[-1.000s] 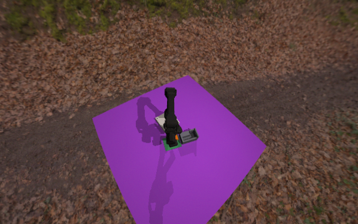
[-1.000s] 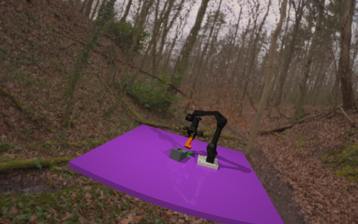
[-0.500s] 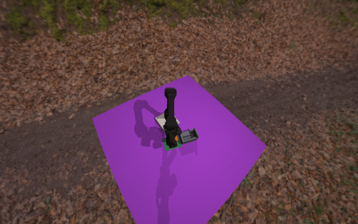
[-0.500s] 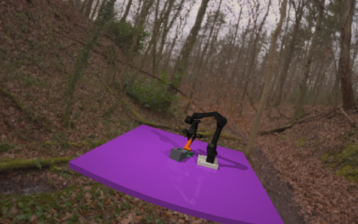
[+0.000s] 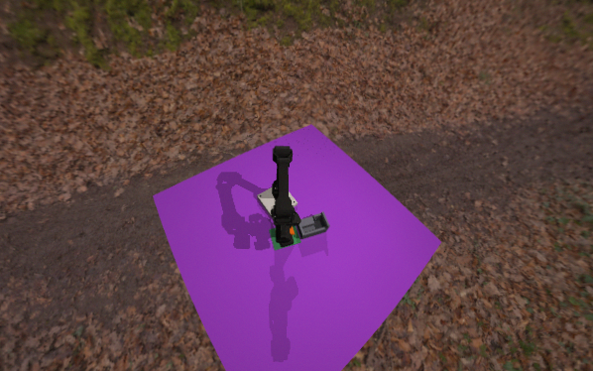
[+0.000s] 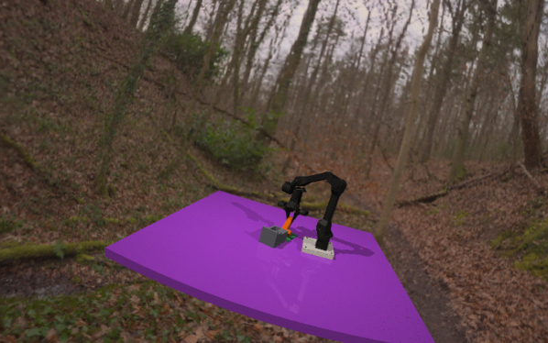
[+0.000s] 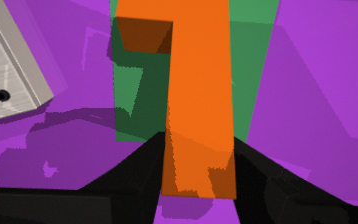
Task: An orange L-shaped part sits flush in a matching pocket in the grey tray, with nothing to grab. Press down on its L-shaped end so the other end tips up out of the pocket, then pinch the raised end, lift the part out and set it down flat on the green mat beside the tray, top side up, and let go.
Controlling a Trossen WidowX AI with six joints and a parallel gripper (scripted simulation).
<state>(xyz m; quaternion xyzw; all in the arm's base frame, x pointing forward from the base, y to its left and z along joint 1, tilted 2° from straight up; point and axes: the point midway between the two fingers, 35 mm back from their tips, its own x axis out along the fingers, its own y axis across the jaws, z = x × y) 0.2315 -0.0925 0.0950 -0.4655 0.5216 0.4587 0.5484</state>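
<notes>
Now: the orange L-shaped part 30 mm to the left of my gripper tip, 30 mm below it and 10 mm behind it. Round my gripper tip: green mat (100 mm below, 20 mm to the left).
</notes>
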